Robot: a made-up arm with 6 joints. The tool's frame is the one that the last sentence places.
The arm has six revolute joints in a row. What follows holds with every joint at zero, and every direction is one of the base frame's. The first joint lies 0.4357 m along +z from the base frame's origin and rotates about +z. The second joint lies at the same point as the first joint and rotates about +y. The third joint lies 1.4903 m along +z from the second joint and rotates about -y. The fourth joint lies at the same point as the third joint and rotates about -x. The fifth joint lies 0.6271 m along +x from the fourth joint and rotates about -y. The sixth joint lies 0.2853 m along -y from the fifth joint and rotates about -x. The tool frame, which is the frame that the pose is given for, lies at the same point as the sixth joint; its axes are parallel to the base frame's.
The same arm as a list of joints. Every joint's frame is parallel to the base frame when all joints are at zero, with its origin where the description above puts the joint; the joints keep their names.
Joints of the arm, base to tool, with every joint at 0 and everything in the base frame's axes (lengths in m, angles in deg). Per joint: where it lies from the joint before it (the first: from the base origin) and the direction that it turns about. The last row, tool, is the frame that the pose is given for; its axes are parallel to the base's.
joint 1: axis 0 0 1 xyz 0 0 0.4357
joint 2: axis 0 1 0 xyz 0 0 0
joint 3: axis 0 -1 0 xyz 0 0 1.4903
joint 4: axis -1 0 0 xyz 0 0 0
joint 5: axis 0 -1 0 xyz 0.6271 0 0
joint 6: axis -1 0 0 xyz 0 -0.2853 0
tool: xyz 0 0 0

